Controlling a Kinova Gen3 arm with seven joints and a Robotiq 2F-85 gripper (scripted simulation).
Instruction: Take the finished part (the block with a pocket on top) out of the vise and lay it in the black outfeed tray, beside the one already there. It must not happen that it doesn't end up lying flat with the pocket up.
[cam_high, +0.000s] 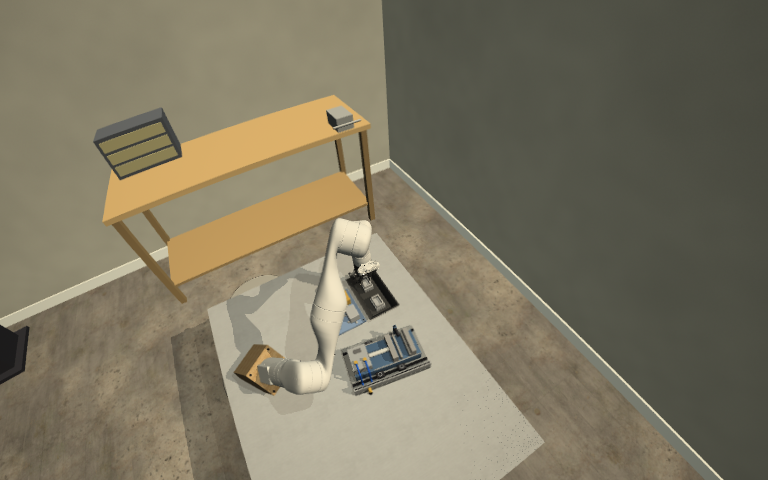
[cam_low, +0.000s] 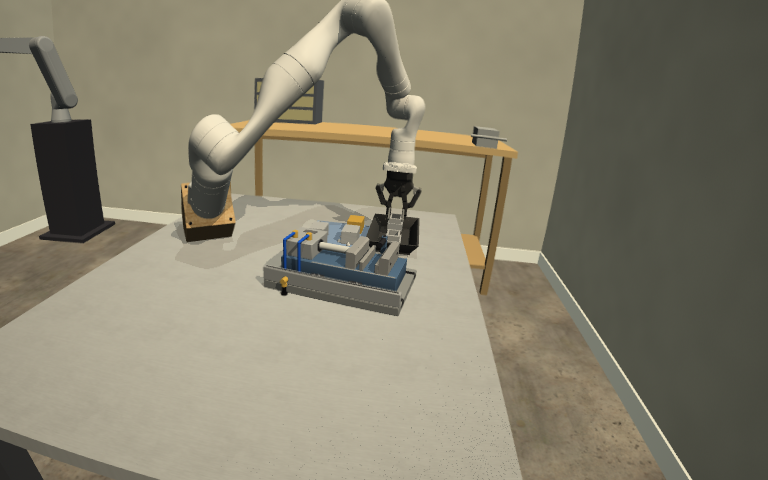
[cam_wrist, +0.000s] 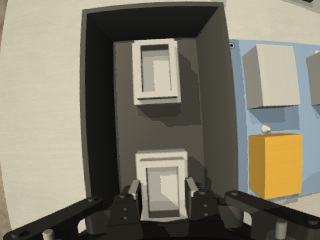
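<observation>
My hand is 120 mm past the orange block, 10 mm to the right of it and 40 mm above it. From my hand the other things lie so: blue plate 170 mm behind, 30 mm to the right, 60 mm below.
</observation>
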